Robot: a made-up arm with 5 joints.
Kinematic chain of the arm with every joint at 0, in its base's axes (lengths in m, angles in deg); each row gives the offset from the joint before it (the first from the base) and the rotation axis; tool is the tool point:
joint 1: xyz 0 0 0.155 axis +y
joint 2: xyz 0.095 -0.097 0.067 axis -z
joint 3: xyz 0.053 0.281 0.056 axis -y
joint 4: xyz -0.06 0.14 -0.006 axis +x
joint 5: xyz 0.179 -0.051 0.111 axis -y
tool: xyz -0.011 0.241 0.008
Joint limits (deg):
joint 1: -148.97..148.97
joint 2: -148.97..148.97
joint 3: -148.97..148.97
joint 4: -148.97..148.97
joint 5: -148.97..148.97
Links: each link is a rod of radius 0.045 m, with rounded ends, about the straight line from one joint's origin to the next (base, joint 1, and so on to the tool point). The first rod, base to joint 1, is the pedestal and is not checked.
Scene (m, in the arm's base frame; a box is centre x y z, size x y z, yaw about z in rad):
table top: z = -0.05
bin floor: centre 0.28 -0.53 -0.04 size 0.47 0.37 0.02 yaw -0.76
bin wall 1: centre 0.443 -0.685 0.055 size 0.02 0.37 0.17 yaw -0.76
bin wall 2: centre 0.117 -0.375 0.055 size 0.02 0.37 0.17 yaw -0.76
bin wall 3: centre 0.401 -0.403 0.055 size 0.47 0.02 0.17 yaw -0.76
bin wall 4: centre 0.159 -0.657 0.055 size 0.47 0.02 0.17 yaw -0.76
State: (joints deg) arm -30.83 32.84 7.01 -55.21 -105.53
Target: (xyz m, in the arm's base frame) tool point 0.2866 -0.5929 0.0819
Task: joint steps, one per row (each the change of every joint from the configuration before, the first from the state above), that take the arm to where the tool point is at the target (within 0.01 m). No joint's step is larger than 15 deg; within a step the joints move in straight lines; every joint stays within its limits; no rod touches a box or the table.
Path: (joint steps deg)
1: 0.53 13.15 3.31 -7.84 -0.50
2: 0.53 13.15 3.31 -7.85 -0.50
3: 0.53 13.15 3.31 -7.84 -0.50
4: 0.53 13.15 3.31 -7.84 -0.50
5: 0.53 13.15 3.31 -7.84 -0.50
6: 0.53 13.15 3.32 -7.85 -0.50
7: 0.53 13.15 3.31 -7.84 -0.51
8: 14.74 3.87 -8.06 1.50 0.43
9: 14.74 3.86 -8.05 1.51 0.43

